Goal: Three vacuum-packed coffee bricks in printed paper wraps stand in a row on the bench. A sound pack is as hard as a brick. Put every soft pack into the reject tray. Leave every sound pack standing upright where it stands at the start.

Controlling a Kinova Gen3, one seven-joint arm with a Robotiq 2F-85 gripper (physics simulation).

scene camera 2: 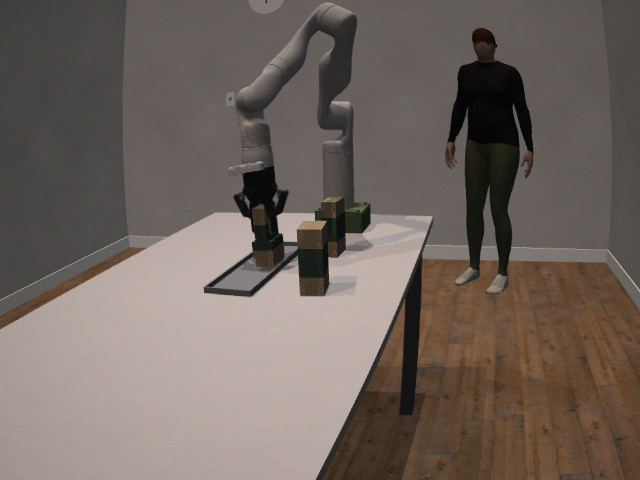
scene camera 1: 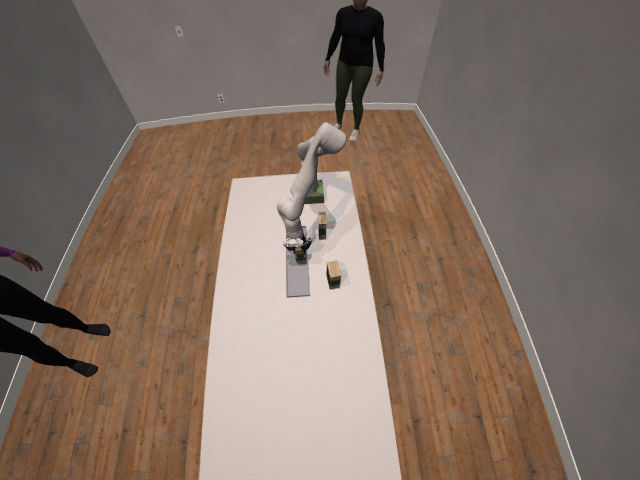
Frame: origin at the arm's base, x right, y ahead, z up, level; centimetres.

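Seen in the pictures: gripper, between the fingertips: (scene camera 2: 264, 234) (scene camera 1: 300, 252).
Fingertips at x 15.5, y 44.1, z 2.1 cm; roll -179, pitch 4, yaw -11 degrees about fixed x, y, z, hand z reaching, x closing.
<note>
Offsets run from my fingertips to a thing's top centre. Level surfaces: height alone.
My gripper (scene camera 1: 299, 250) (scene camera 2: 265, 227) is shut on a coffee brick @(dz +6.8, dx -0.3, dy -1.6 cm) (scene camera 1: 300, 257) (scene camera 2: 267, 257), tan with a dark green band. The brick is upright at the reject tray @(dz -7.3, dx +1.9, dy -1.6 cm) (scene camera 1: 297, 284) (scene camera 2: 227, 290), a long grey tray with a low dark rim. Its upper part looks narrower than its base. Whether its base touches the tray floor is unclear. A second brick @(dz +5.4, dx -12.7, dy +15.4 cm) (scene camera 1: 333, 274) (scene camera 2: 312, 262) stands upright on the bench @(dz -8.7 cm) (scene camera 1: 289, 387) (scene camera 2: 180, 382), beside the tray. A third brick @(dz +5.4, dx -15.3, dy -14.3 cm) (scene camera 1: 322, 225) (scene camera 2: 336, 227) stands upright nearer the arm's base; in scene camera 2 the second brick partly covers it.
The arm's green base block (scene camera 1: 316, 194) (scene camera 2: 357, 219) is at the far end of the bench. A person (scene camera 1: 356, 46) (scene camera 2: 490, 113) stands on the floor beyond the bench. Another person's legs (scene camera 1: 41, 310) show at the left in scene camera 1.
</note>
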